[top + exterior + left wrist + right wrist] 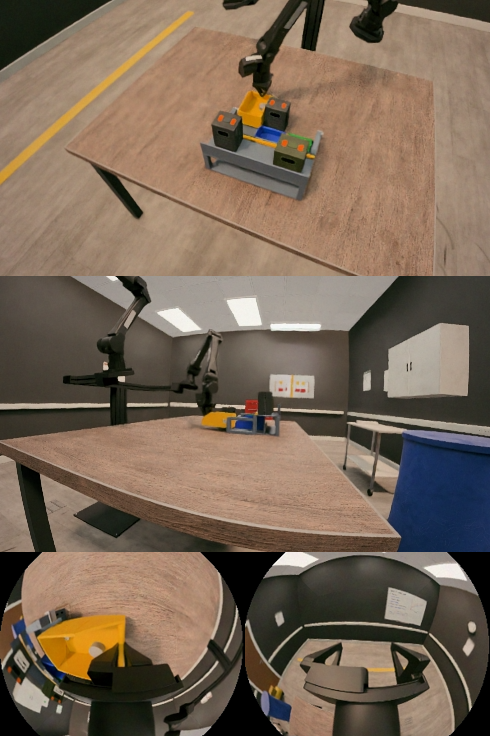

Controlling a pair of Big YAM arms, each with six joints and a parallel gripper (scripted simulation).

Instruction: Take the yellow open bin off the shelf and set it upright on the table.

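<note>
Right now my left hand is 80 mm short of the yellow open bin and 10 mm to the right of it. Round my left hand: grey shelf (260 mm ahead, 130 mm to the left, 10 mm above); dark lidded bin (110 mm to the left, 100 mm ahead, 10 mm above).
</note>
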